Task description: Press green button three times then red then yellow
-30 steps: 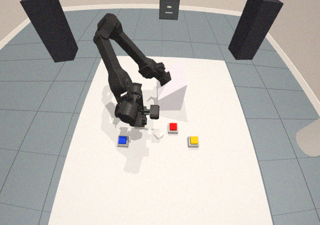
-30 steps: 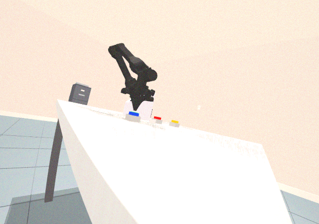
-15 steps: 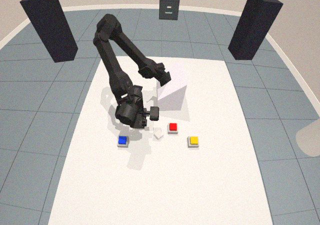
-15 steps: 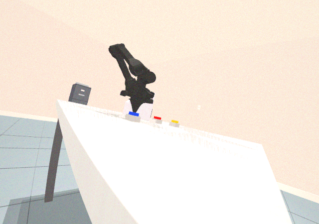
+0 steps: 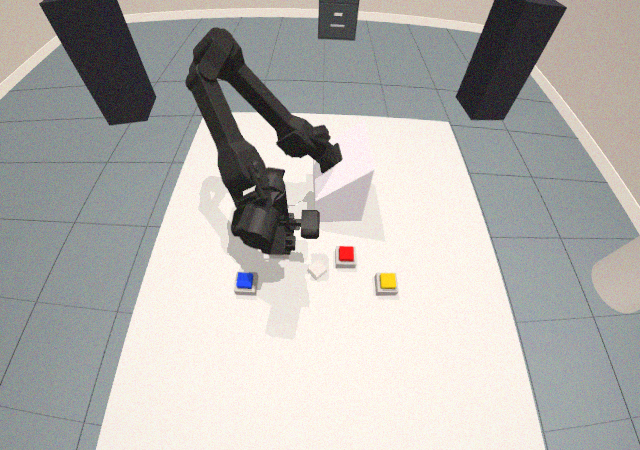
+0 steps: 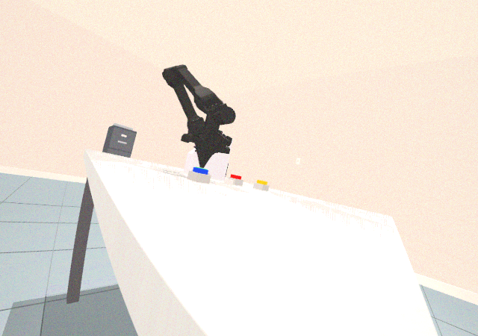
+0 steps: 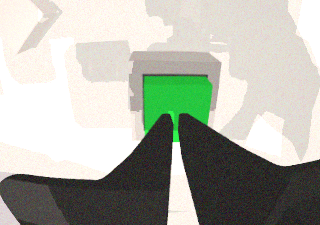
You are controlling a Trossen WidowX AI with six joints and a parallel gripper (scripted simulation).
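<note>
Now: gripper tip 5 cm short of the red button, 15 cm to the right of it and 1 cm above it. Round my gripper tip: blue button: 9 cm ahead, 8 cm to the right, 1 cm below; then green button: 1 cm below; then small white block: 7 cm ahead, 8 cm to the left, 3 cm below.
</note>
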